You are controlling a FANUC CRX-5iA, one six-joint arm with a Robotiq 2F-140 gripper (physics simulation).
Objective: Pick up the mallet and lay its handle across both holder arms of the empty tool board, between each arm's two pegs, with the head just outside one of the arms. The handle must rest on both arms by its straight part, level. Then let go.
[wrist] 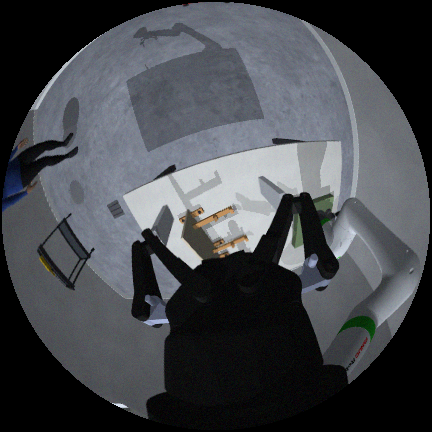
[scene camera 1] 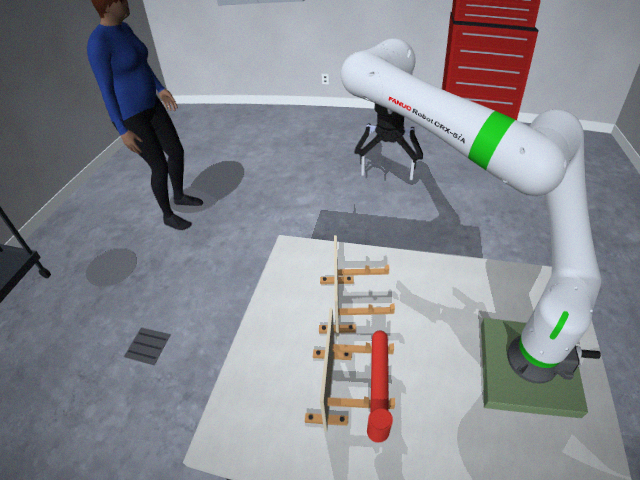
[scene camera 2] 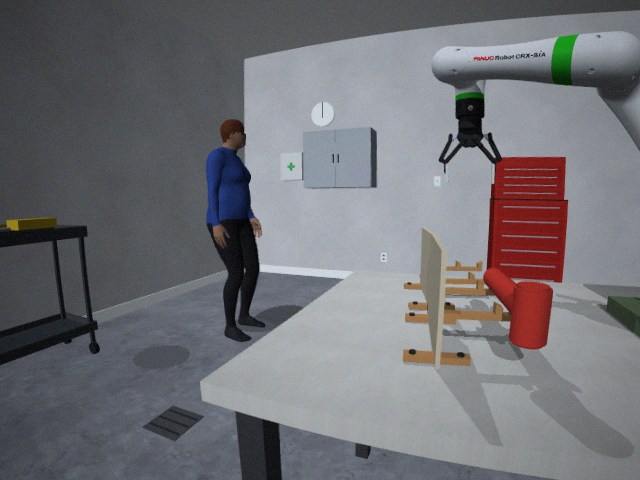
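Pixels of known places: gripper, fingertip midpoint: (wrist: 213,197) (scene camera 1: 387,175) (scene camera 2: 469,183); arm's base at its link origin: (scene camera 1: 533,359).
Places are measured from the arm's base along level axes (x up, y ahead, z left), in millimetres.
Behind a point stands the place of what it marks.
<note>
The red mallet (scene camera 1: 379,372) {y 427, x 86, z 133 mm} (scene camera 2: 531,315) {y 418, x 73, z 285 mm} lies across both arms of the near tool board (scene camera 1: 328,361) {y 550, x 126, z 143 mm}, its head beyond the arm nearest scene camera 1. It does not show in the wrist view. The empty tool board (scene camera 1: 336,284) {y 568, x 142, z -82 mm} (wrist: 196,240) {y 586, x 83, z -200 mm} stands upright behind it; its two wooden arms, the far arm (scene camera 1: 364,270) {y 507, x 33, z -242 mm} (wrist: 215,217) {y 496, x 47, z -246 mm} and the nearer arm (scene camera 1: 366,311) {y 483, x 33, z -84 mm} (wrist: 231,244) {y 474, x 46, z -98 mm}, point towards the robot base side and carry pegs. My gripper (scene camera 1: 387,169) {y 462, x 278, z -421 mm} (scene camera 2: 469,174) {y 462, x 278, z -421 mm} (wrist: 213,197) {y 462, x 278, z -421 mm} is open and empty, fingers down, high above the boards and away from the mallet.
The boards stand on a pale table (scene camera 1: 258,361) {y 770, x -37, z 90 mm} (scene camera 2: 310,372) {y 733, x -38, z 323 mm}. The robot's green base plate (scene camera 1: 496,395) {y 116, x 2, z 120 mm} (scene camera 2: 625,312) {y 135, x -10, z -31 mm} is at the right. A person in blue (scene camera 1: 121,77) (scene camera 2: 227,180) stands beyond the table at the left. A red cabinet (scene camera 1: 491,62) (scene camera 2: 527,245) stands behind.
</note>
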